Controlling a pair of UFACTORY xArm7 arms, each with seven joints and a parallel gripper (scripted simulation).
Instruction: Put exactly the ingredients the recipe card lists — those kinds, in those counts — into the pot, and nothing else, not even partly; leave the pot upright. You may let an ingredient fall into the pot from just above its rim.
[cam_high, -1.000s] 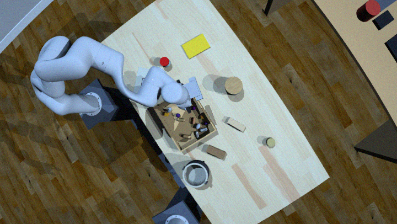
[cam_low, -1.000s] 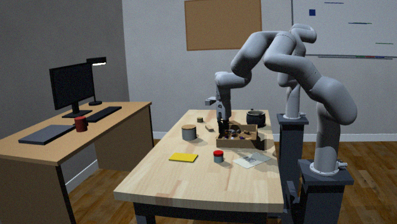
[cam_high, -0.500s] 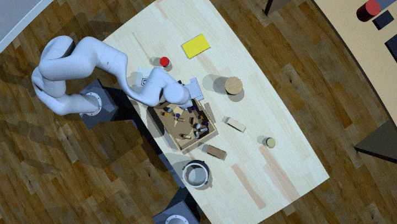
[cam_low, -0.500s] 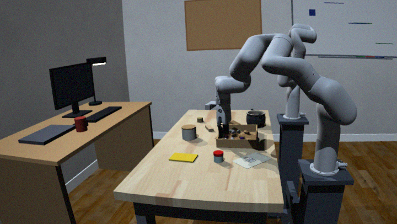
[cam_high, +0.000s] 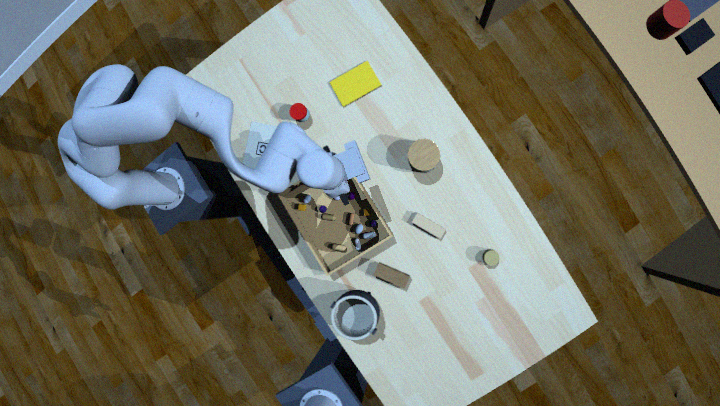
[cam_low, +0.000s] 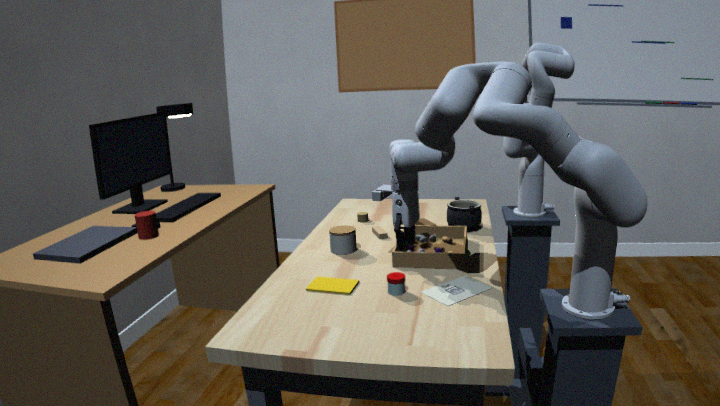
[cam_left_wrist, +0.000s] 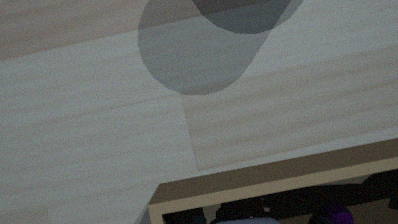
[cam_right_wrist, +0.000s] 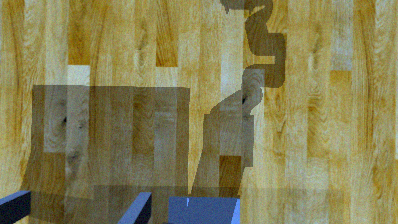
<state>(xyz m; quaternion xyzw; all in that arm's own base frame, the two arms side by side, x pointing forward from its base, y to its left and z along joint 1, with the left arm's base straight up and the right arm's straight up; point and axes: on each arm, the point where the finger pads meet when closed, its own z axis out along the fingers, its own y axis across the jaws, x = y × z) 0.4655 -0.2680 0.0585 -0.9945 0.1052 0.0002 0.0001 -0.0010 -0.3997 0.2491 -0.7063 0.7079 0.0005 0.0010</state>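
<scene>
My left hand is 7 cm to the left of the wooden crate, 7 cm past it and 4 cm above it. The rest, counted from my left hand: red-lidded jar 21 cm to the left, 3 cm below, 1 cm ahead; then wood-lidded canister 20 cm ahead, 8 cm to the right, 2 cm below; then recipe card 18 cm to the left, 15 cm behind, 6 cm below.
</scene>
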